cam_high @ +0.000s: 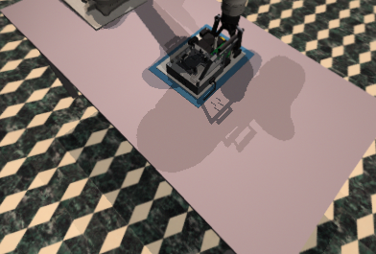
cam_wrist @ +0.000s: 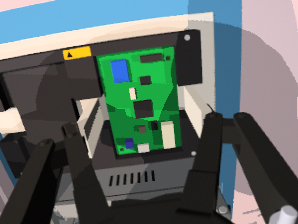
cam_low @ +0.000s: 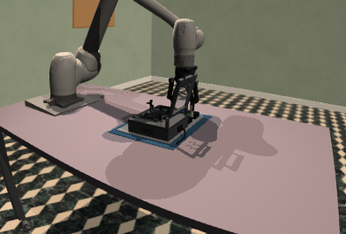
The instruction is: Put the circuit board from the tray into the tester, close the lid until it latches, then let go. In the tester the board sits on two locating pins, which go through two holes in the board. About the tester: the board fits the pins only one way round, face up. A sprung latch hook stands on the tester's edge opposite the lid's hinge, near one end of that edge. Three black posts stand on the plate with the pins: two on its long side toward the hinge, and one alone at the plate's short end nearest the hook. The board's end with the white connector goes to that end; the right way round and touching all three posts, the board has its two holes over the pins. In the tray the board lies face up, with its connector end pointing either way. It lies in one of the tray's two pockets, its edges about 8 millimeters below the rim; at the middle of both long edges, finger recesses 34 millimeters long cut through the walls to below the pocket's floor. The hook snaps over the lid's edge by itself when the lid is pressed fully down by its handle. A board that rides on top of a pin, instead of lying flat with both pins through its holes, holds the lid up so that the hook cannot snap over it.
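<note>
Now: the green circuit board 20 mm below my hand. Also, from my hand: clear lid (180 mm to the right, 140 mm above, 70 mm ahead); black tester (130 mm to the right, 70 mm above, 20 mm behind).
</note>
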